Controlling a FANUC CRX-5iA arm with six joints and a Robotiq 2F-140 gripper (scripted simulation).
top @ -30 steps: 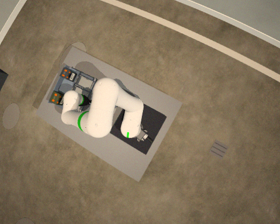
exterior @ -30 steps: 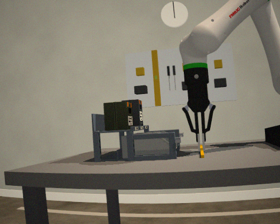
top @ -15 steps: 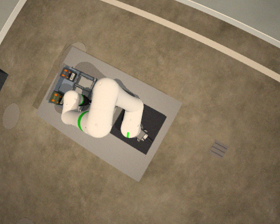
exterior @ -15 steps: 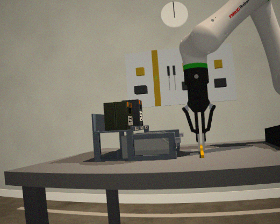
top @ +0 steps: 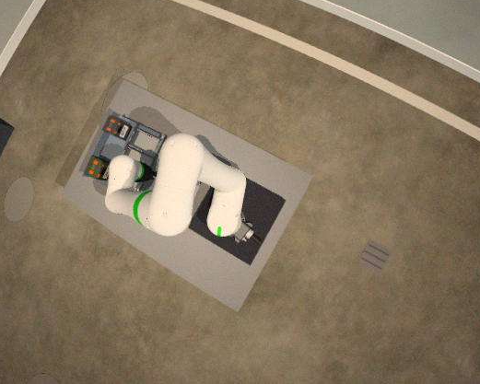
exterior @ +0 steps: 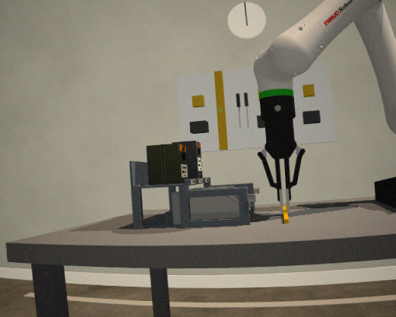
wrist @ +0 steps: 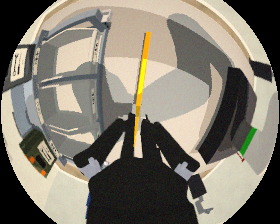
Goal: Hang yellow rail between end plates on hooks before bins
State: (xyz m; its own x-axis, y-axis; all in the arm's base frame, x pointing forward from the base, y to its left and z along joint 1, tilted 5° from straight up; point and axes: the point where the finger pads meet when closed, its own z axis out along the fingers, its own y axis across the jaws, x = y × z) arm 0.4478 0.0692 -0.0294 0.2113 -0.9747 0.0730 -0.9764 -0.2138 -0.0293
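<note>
The yellow rail lies 3 cm below my hand. The rest, counted from my hand: dark green case (25 cm ahead, 16 cm to the left, 11 cm above).
</note>
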